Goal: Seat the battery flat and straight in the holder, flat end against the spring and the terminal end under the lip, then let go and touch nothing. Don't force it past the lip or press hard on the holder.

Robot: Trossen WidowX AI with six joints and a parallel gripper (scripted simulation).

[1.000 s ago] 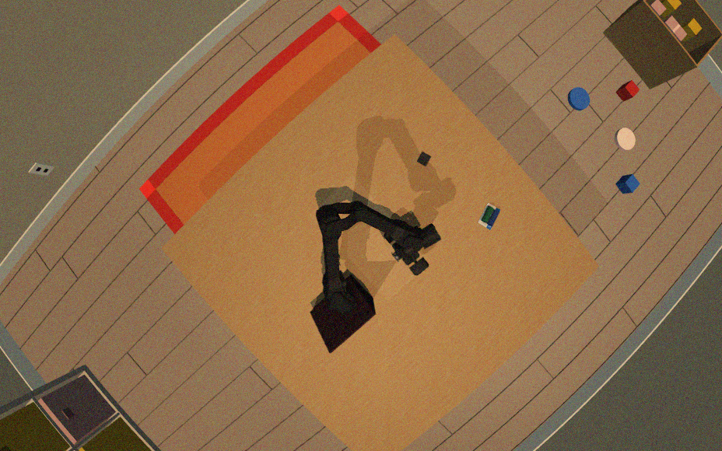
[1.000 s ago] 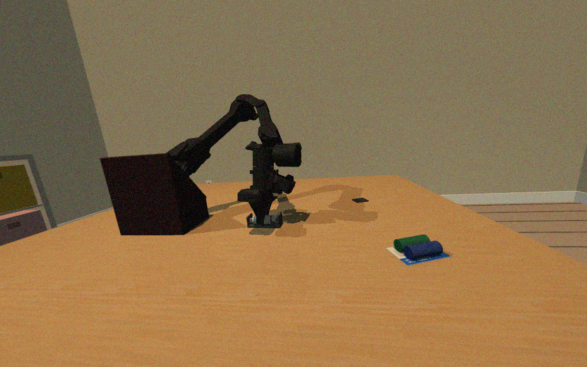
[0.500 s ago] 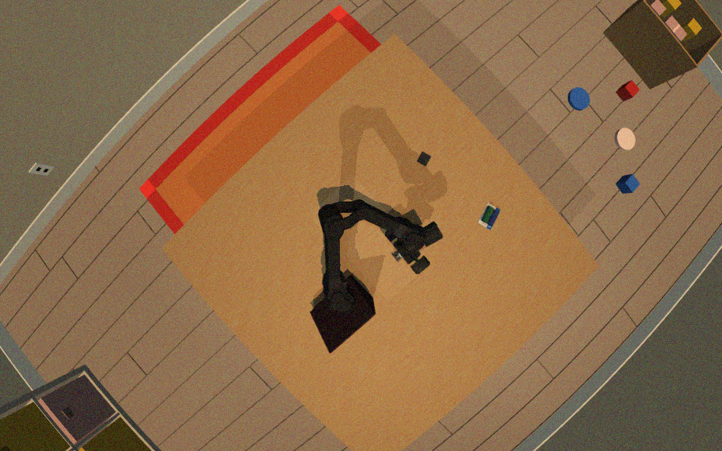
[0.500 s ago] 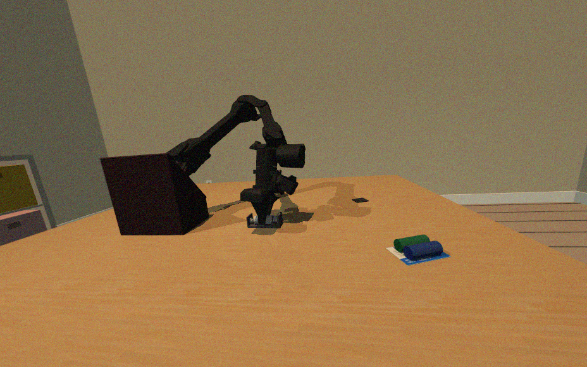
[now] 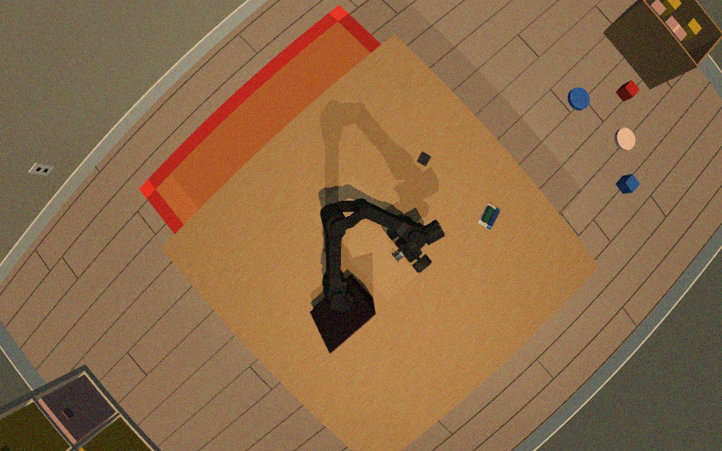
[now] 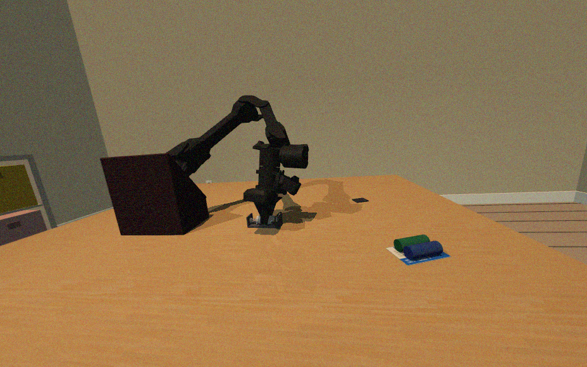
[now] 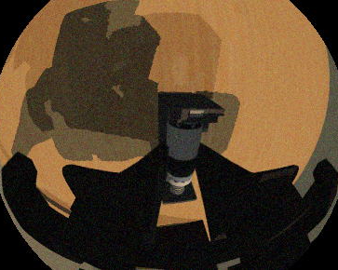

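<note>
The battery lies 1 cm above my gripper tip. Round my gripper tip: card (32 cm ahead, 15 cm to the right).
</note>
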